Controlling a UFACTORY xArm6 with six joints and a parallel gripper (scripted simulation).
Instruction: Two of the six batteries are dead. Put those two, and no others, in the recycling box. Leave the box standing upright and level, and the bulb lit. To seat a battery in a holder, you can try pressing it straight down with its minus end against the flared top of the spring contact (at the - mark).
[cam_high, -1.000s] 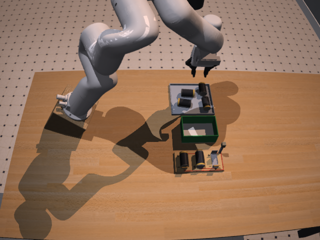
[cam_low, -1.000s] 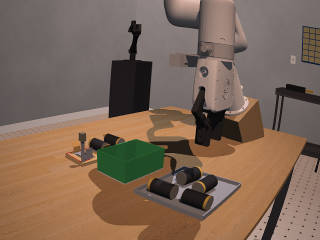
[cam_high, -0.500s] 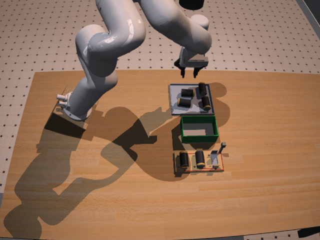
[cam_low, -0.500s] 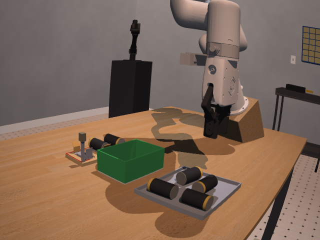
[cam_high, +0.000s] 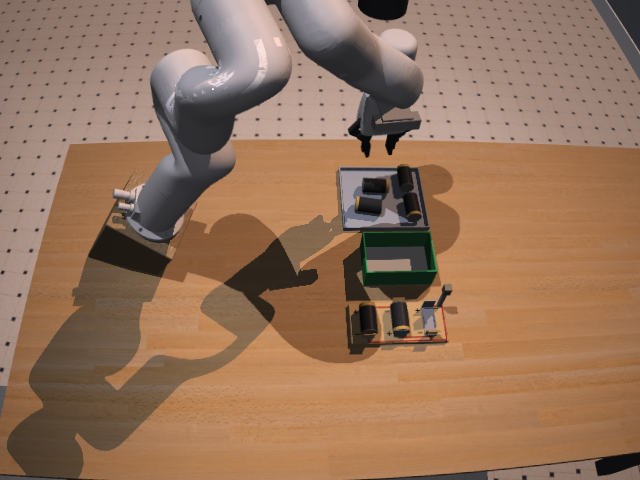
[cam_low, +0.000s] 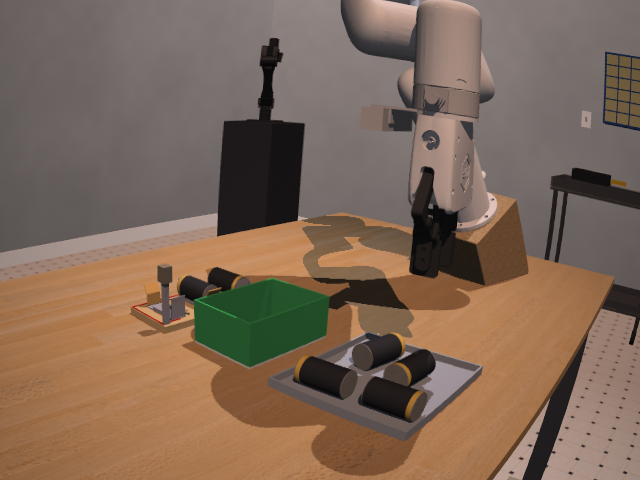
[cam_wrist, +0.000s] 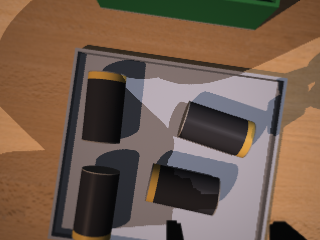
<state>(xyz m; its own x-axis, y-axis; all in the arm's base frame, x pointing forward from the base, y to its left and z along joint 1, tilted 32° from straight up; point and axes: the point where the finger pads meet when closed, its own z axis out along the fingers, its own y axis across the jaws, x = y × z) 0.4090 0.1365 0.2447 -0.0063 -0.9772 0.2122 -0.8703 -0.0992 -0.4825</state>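
Right now the grey tray is 2 cm ahead of my hand, 3 cm to the right of it and 15 cm below it. Also, from my hand: green recycling box: 1 cm ahead, 21 cm to the right, 14 cm below.
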